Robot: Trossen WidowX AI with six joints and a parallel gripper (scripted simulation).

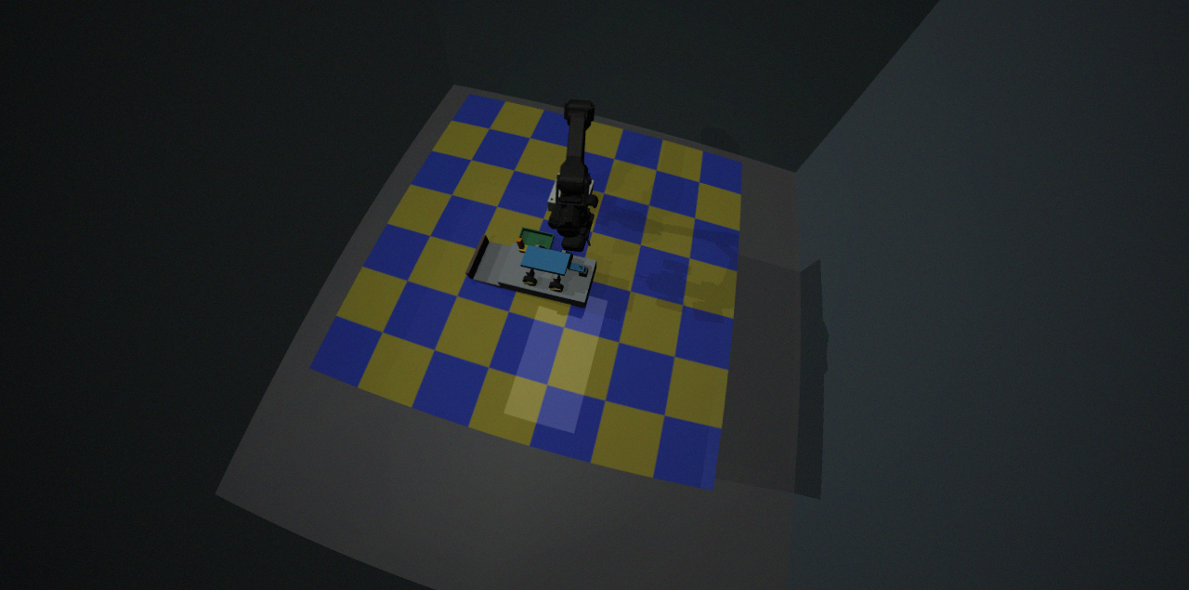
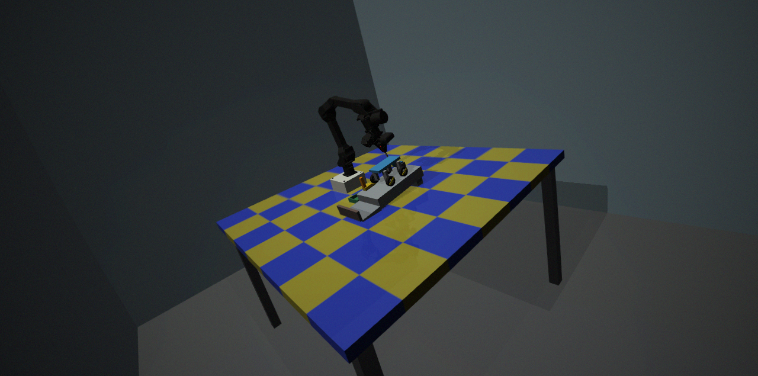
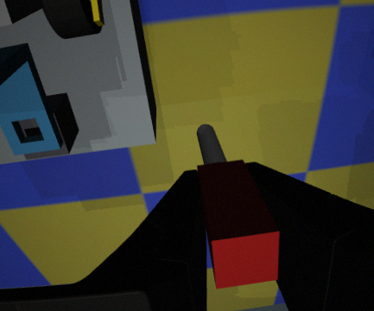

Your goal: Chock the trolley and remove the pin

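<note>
My gripper tip is now 180 mm to the left of the green tray and 180 mm above it. Round my gripper tip: grey ramp (120 mm below, 110 mm ahead, 80 mm to the right); blue trolley (110 mm ahead, 80 mm to the right, 60 mm below); red-headed stop pin (right at my gripper tip).
</note>
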